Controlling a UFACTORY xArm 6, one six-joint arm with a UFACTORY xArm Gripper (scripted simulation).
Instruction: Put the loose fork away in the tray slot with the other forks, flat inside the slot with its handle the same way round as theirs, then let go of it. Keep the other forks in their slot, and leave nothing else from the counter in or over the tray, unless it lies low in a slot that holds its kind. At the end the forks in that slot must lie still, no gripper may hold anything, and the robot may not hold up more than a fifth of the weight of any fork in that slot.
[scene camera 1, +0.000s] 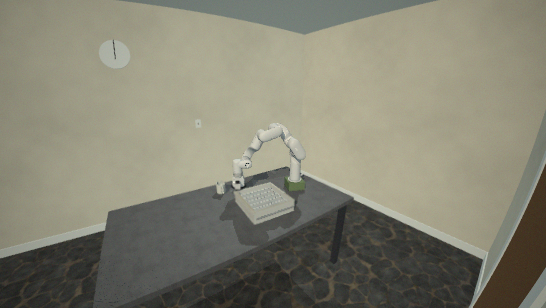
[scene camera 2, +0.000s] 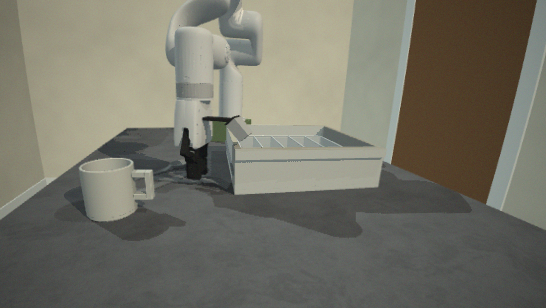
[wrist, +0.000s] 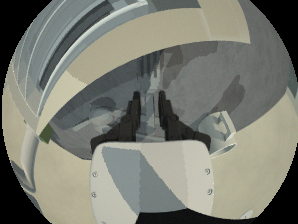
I see a white mug (scene camera 2: 111, 195).
The white mug shows as well in the wrist view (wrist: 221, 129).
